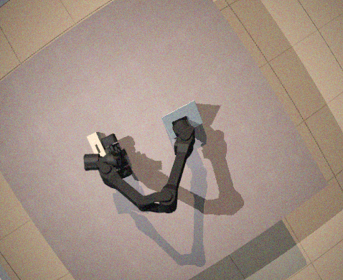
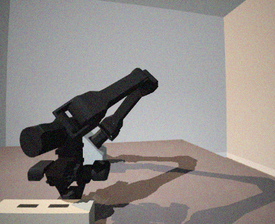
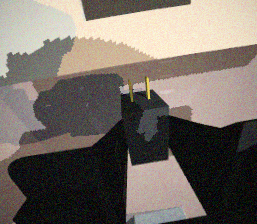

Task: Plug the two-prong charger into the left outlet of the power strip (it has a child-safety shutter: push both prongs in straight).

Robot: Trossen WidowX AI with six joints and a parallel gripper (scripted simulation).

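The two-prong charger is 20 mm ahead of my gripper tip and 10 mm above it.
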